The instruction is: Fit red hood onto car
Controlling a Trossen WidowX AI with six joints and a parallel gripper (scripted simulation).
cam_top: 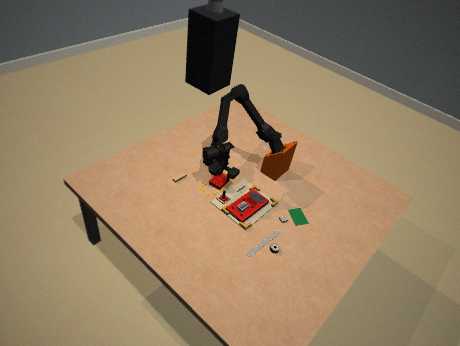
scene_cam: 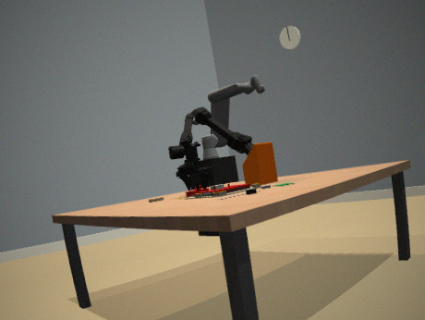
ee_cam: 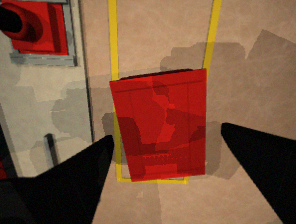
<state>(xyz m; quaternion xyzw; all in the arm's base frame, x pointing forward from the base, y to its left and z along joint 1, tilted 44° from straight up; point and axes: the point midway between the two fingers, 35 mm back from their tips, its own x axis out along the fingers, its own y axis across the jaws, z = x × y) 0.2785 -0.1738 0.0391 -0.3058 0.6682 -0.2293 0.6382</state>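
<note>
The red hood is 10 mm below my gripper tip. Also, from my gripper tip: grey strip: 390 mm to the left, 150 mm ahead, 20 mm below; then grey engine block: 210 mm to the left, 70 mm ahead; then green card: 420 mm to the left, 100 mm behind, 20 mm below.
</note>
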